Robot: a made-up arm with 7 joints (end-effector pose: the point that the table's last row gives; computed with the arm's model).
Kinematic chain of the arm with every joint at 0, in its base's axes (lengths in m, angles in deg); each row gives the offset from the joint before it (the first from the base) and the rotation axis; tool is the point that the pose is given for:
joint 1: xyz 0 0 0.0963 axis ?
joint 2: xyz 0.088 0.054 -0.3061 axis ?
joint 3: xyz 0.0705 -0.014 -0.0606 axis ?
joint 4: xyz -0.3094 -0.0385 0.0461 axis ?
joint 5: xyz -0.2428 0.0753 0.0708 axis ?
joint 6: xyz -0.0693 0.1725 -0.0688 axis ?
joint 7: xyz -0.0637 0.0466 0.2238 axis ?
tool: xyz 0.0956 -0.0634 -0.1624
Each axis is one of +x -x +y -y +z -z.
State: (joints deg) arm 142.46 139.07 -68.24 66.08 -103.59 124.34 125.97
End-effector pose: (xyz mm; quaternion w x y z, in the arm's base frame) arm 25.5 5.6 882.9 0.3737 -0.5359 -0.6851 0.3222
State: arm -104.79 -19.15 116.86 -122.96 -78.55 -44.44 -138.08
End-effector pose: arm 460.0 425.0 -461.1 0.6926 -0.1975 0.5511 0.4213
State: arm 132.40 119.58 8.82 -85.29 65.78 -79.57 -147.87
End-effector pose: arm 646.4 -403.6 421.8 0.8970 -0.0084 0.1623 -0.4111
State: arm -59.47 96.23 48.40 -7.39 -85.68 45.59 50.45
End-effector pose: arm 60.1 -337.5 69.8 0.3850 0.2520 0.8456 0.2708
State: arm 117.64 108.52 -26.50 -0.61 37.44 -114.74 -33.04
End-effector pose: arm 113.4 -483.5 741.8 0.4601 0.6122 0.1983 -0.6117
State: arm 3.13 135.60 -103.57 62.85 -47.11 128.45 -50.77
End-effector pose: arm -92.2 -165.6 -577.7 0.6172 -0.6531 -0.0977 0.4276
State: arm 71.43 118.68 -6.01 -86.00 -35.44 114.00 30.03
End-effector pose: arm 660.1 -411.4 218.8 0.2452 0.3601 -0.8681 0.2381
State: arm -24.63 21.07 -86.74 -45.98 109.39 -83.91 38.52
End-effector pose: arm 322.2 223.6 -810.2 0.3349 0.5297 0.3565 0.6929
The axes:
joint 1: -x
joint 2: +z
joint 3: +y
joint 4: -z
joint 5: -x
joint 6: +x
joint 7: -z

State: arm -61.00 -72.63 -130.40 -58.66 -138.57 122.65 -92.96
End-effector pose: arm -117.6 572.0 -587.1 0.3606 -0.6429 0.6545 -0.1685
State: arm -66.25 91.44 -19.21 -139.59 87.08 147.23 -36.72
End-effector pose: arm 301.8 362.3 -33.8 0.4014 0.4517 0.0602 -0.7945
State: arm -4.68 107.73 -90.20 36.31 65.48 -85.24 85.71
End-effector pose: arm -280.4 188.4 -819.8 0.5095 0.0479 -0.5683 -0.6444
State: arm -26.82 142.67 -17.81 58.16 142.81 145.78 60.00
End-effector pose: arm 452.4 -199.8 -508.1 0.9060 0.3451 0.0724 0.2341
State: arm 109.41 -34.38 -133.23 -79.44 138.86 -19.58 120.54
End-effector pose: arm 26.7 -384.1 819.7 0.4612 -0.5843 0.0235 -0.6673
